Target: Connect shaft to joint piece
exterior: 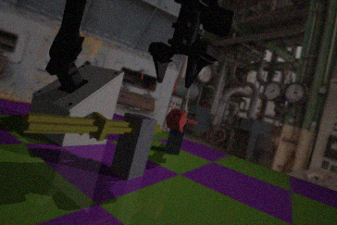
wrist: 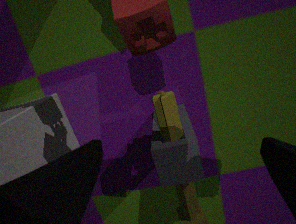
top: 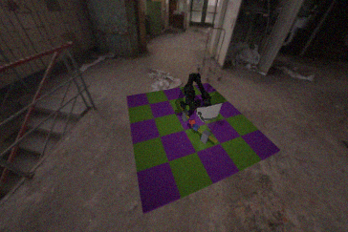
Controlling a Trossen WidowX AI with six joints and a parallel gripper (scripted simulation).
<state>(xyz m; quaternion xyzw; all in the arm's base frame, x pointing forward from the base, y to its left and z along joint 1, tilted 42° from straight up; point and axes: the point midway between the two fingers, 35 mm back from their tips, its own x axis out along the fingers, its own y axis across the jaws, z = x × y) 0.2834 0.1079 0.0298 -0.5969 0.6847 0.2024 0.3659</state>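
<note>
Right now the red square joint piece is 80 mm to the left of my gripper tip and 90 mm below it.
</note>
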